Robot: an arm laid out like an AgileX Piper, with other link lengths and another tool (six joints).
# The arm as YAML. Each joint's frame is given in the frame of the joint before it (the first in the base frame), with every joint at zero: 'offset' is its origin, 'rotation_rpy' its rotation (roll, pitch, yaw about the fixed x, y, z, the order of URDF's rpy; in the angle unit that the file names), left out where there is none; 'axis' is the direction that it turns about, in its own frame. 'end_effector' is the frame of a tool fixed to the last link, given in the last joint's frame.
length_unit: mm
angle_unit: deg
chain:
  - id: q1
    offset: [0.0, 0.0, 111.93]
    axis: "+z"
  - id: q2
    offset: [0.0, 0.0, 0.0]
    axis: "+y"
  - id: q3
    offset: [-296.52, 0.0, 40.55]
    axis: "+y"
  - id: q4
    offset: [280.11, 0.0, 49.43]
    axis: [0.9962, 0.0, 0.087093]
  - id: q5
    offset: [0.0, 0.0, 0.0]
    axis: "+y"
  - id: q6
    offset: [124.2, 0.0, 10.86]
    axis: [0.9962, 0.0, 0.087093]
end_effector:
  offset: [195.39, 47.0, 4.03]
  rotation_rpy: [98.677, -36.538, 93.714]
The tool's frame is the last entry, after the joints.
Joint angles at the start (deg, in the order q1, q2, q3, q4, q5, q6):
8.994 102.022 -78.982 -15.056 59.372 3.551
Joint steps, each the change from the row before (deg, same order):
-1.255 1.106 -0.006 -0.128 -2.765 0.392
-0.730 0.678 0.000 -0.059 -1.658 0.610
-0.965 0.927 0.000 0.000 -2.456 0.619
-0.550 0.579 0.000 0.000 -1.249 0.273
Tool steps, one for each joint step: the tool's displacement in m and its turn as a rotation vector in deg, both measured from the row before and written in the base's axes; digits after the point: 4 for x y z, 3 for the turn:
0.0139 -0.0063 -0.0056 0.442 -1.609 -0.901
0.0084 -0.0036 -0.0033 0.384 -1.013 -0.873
0.0121 -0.0043 -0.0043 0.577 -1.518 -0.938
0.0058 -0.0028 -0.0030 0.268 -0.659 -0.497

